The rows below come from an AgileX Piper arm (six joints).
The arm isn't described. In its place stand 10 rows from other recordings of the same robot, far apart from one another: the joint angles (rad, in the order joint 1, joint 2, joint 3, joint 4, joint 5, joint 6), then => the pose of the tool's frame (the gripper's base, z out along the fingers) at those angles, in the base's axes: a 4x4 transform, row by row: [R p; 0 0 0 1], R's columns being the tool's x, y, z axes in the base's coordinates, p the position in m.
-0.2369, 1.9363, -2.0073, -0.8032, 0.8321, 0.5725 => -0.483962 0.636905 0.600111 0.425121; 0.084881 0.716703 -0.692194 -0.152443; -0.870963 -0.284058 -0.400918 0.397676; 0 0 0 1
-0.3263, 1.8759, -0.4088, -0.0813, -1.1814, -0.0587 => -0.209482 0.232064 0.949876 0.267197; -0.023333 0.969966 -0.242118 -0.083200; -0.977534 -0.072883 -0.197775 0.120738; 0 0 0 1
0.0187, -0.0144, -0.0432, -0.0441, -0.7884, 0.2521 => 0.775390 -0.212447 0.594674 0.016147; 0.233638 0.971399 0.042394 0.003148; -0.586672 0.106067 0.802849 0.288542; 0 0 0 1
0.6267, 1.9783, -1.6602, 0.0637, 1.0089, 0.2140 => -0.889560 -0.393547 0.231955 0.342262; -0.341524 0.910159 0.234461 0.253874; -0.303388 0.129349 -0.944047 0.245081; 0 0 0 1
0.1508, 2.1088, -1.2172, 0.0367, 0.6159, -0.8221 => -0.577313 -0.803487 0.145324 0.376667; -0.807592 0.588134 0.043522 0.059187; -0.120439 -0.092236 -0.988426 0.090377; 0 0 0 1
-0.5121, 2.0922, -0.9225, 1.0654, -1.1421, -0.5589 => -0.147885 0.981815 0.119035 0.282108; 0.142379 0.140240 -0.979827 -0.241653; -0.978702 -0.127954 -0.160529 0.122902; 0 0 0 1
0.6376, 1.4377, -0.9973, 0.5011, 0.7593, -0.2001 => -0.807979 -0.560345 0.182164 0.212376; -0.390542 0.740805 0.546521 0.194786; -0.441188 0.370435 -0.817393 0.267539; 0 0 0 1
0.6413, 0.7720, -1.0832, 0.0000, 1.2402, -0.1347 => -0.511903 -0.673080 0.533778 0.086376; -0.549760 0.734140 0.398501 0.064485; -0.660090 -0.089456 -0.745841 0.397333; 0 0 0 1
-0.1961, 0.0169, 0.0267, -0.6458, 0.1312, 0.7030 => -0.043432 0.274500 0.960606 0.055876; 0.070937 0.959934 -0.271100 -0.018405; -0.996535 0.056368 -0.061164 0.193711; 0 0 0 1
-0.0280, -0.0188, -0.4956, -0.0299, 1.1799, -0.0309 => -0.547925 0.027982 0.836059 -0.012678; -0.026937 0.998332 -0.051067 -0.002161; -0.836094 -0.050502 -0.546257 0.266631; 0 0 0 1
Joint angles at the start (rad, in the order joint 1, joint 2, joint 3, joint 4, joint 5, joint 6):
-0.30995, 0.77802, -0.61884, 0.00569, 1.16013, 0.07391
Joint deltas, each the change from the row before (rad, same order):
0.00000, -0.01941, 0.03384, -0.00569, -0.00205, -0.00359
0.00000, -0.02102, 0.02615, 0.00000, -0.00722, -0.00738
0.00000, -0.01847, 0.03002, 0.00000, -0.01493, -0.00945
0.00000, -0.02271, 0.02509, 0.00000, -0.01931, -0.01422
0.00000, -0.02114, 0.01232, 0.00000, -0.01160, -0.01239
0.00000, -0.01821, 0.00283, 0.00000, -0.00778, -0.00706
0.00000, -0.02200, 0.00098, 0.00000, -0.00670, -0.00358
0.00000, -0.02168, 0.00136, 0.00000, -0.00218, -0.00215
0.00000, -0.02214, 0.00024, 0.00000, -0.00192, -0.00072
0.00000, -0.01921, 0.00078, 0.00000, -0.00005, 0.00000
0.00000, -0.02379, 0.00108, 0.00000, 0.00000, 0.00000
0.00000, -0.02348, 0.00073, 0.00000, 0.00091, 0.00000
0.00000, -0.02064, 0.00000, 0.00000, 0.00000, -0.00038
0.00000, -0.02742, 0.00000, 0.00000, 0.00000, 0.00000
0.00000, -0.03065, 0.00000, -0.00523, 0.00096, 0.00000
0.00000, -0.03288, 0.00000, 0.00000, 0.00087, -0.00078
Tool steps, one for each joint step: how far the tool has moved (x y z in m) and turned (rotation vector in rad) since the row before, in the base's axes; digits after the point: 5 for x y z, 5 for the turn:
-0.00527, 0.00119, -0.00742, -0.00275, 0.01387, 0.00384
-0.00424, 0.00136, -0.00503, -0.00290, -0.00127, 0.00699
-0.00356, 0.00114, -0.00623, -0.00395, -0.00228, 0.00894
-0.00323, 0.00104, -0.00439, -0.00968, -0.01468, 0.01340
-0.00252, 0.00081, -0.00123, -0.01037, -0.01812, 0.01160
-0.00168, 0.00054, 0.00105, -0.00956, -0.02126, 0.00655
-0.00209, 0.00067, 0.00184, -0.00980, -0.02597, 0.00329
-0.00247, 0.00079, 0.00149, -0.00772, -0.02115, 0.00195
-0.00250, 0.00080, 0.00179, -0.00757, -0.02259, 0.00065
-0.00235, 0.00075, 0.00127, -0.00564, -0.01760, 0.00000
-0.00295, 0.00094, 0.00147, -0.00693, -0.02163, 0.00000
-0.00299, 0.00096, 0.00143, -0.00666, -0.02080, 0.00000
-0.00257, 0.00082, 0.00142, -0.00648, -0.01960, 0.00033
-0.00345, 0.00111, 0.00181, -0.00836, -0.02611, 0.00000
-0.00411, 0.00087, 0.00185, -0.01401, -0.02669, -0.00057
-0.00431, 0.00138, 0.00185, -0.01020, -0.03034, 0.00063

